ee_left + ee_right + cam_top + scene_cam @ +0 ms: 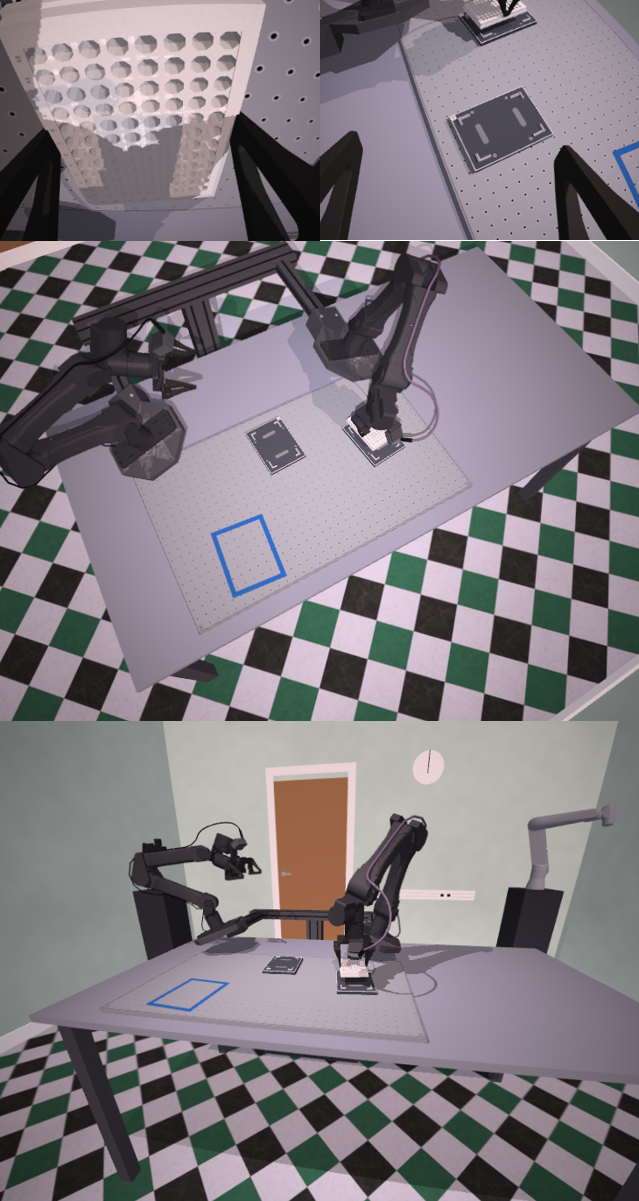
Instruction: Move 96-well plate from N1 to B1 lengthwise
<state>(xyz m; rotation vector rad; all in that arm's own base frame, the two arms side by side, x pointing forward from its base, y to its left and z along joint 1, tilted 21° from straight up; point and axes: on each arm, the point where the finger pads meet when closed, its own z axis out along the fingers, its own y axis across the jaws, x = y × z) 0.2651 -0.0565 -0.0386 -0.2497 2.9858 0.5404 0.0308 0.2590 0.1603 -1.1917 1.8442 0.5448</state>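
My right hand is 41 cm to the right of the white 96-well plate, 28 cm above it and 21 cm short of it.
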